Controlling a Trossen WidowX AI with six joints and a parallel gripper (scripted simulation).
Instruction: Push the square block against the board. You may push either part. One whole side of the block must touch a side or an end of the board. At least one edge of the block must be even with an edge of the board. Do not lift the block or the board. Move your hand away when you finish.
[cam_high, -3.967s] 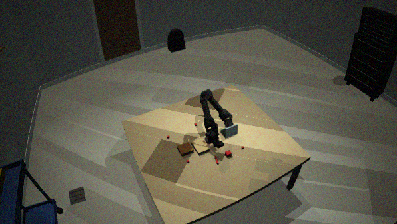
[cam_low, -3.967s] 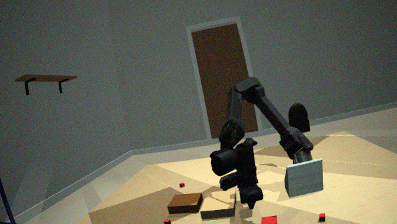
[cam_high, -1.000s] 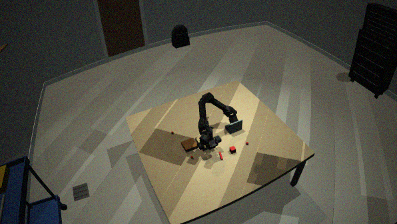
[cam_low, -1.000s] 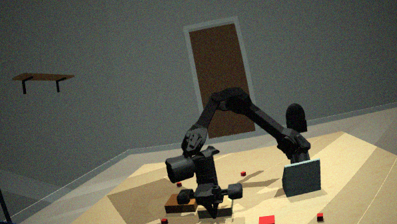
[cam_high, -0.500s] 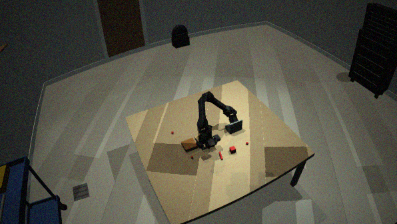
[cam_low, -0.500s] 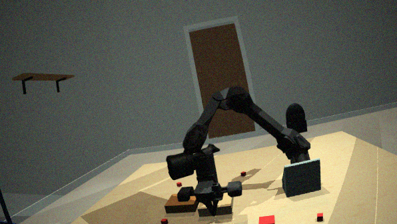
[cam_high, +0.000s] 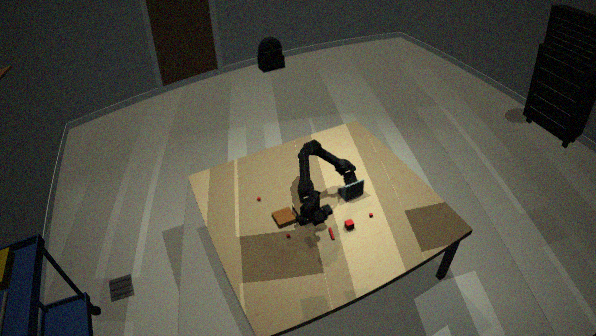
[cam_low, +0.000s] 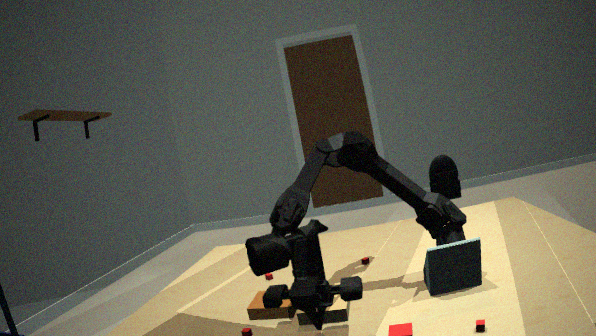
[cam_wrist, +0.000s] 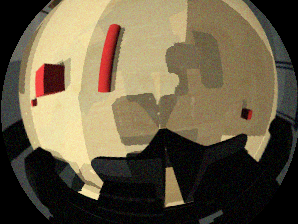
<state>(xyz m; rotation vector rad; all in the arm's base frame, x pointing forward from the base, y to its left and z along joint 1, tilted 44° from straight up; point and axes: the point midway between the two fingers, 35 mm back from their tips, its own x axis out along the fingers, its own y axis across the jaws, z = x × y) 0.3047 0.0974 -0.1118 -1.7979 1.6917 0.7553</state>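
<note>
Right now the tan board is 110 mm to the right of my gripper tip and 10 mm above it. Also, from my gripper tip: red stick (90 mm to the left, 50 mm behind); square block (130 mm ahead, 120 mm to the right, 10 mm above); red cube (160 mm behind, 90 mm to the left, 10 mm above).
</note>
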